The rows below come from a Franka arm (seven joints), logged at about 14 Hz.
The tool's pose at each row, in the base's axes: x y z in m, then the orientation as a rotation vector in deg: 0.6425, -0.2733, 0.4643, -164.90, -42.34, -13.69; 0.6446, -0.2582, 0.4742, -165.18, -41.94, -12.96; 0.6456, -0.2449, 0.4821, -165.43, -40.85, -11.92; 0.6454, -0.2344, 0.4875, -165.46, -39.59, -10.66; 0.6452, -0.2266, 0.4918, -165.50, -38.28, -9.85; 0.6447, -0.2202, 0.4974, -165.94, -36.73, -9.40; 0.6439, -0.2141, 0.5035, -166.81, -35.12, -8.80
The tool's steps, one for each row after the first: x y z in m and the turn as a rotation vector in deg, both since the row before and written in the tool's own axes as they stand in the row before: 0.0107, -0.0132, -0.0065, -0.02, -0.49, 0.33; 0.0084, -0.0120, -0.0051, 0.19, -0.60, 0.81; 0.0055, -0.0099, -0.0033, 0.46, -0.67, 0.91; 0.0039, -0.0075, -0.0027, 0.35, -0.39, 0.92; 0.0031, -0.0067, -0.0043, -0.07, -0.23, 1.10; 0.0026, -0.0067, -0.0049, -0.46, -0.43, 1.18
